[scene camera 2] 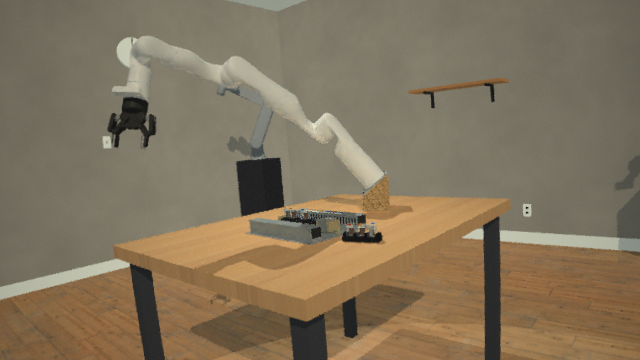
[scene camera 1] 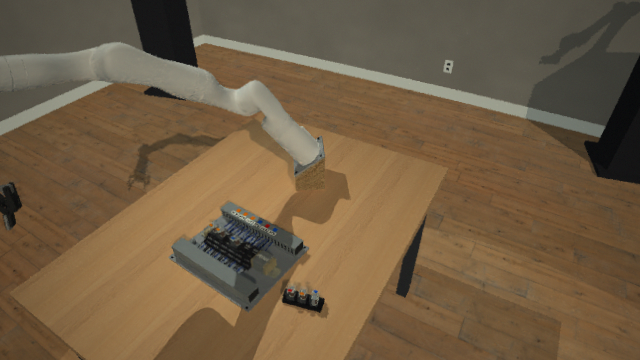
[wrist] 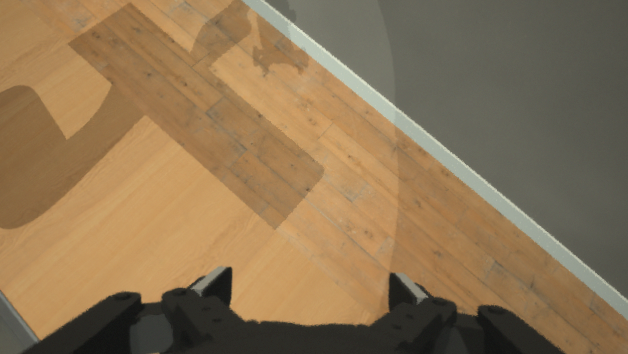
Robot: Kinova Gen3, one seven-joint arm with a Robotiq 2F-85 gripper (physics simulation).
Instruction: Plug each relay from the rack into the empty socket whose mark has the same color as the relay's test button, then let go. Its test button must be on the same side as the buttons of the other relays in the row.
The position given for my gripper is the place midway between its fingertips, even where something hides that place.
I see my gripper (scene camera 2: 129, 147).
My gripper shows as well in the wrist view (wrist: 310, 287).
